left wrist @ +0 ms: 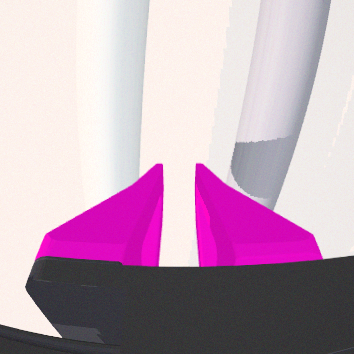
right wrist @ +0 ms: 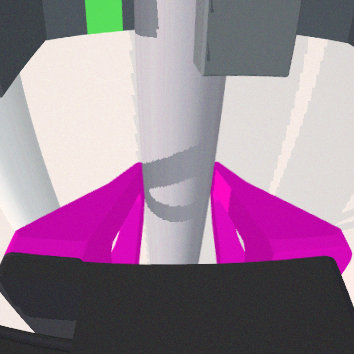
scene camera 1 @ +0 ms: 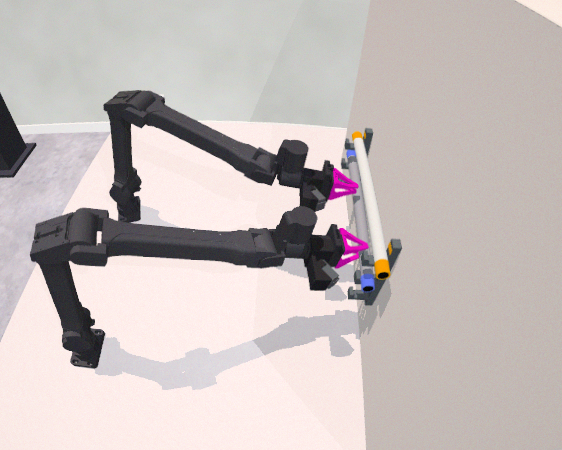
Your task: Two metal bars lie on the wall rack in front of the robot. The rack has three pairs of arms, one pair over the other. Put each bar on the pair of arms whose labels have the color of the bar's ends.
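Where they show: left gripper, fingertip midpoint: (left wrist: 178, 174) (scene camera 1: 357, 188); right gripper, fingertip midpoint: (right wrist: 176, 173) (scene camera 1: 365, 249); left arm's base, origin of the base link: (scene camera 1: 129, 211); right arm's base, origin of the base link: (scene camera 1: 88, 348).
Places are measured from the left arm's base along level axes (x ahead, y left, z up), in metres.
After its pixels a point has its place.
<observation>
The white bar with orange ends (scene camera 1: 370, 200) @[z 0.371, x 0.661, y -0.487 m] (left wrist: 112, 90) @[z 0.354, x 0.668, y -0.436 m] (right wrist: 22, 160) @[z 0.346, x 0.625, y -0.579 m] lies along the top of the wall rack (scene camera 1: 395, 246) @[z 0.402, x 0.634, y -0.647 m] (right wrist: 65, 17) @[z 0.323, x 0.633, y -0.633 m]. The greyish bar with blue ends (scene camera 1: 360, 215) @[z 0.296, x 0.660, y -0.467 m] (left wrist: 282, 75) @[z 0.288, x 0.657, y -0.447 m] (right wrist: 175, 110) @[z 0.286, x 0.603, y -0.598 m] is lower and nearer the arms; which pair of arms bears it I cannot tell. My left gripper (scene camera 1: 357, 188) @[z 0.324, x 0.676, y -0.400 m] (left wrist: 178, 174) @[z 0.324, x 0.676, y -0.400 m] is shut and empty; in the left wrist view its fingertips lie between the two bars, touching neither visibly. My right gripper (scene camera 1: 366, 246) @[z 0.281, x 0.633, y -0.563 m] (right wrist: 176, 173) @[z 0.281, x 0.633, y -0.563 m] is shut on the blue-ended bar, near a rack arm (right wrist: 250, 40) @[z 0.270, x 0.584, y -0.619 m].
A green label (right wrist: 104, 15) @[z 0.307, x 0.633, y -0.632 m] shows on the rack beside the blue-ended bar. An orange label (scene camera 1: 390, 249) @[z 0.385, x 0.630, y -0.641 m] shows on the rack post by the orange-ended bar's lower end. More grey rack arms (scene camera 1: 356, 293) @[z 0.192, x 0.603, y -0.627 m] stick out near the blue end. The two grippers are close together.
</observation>
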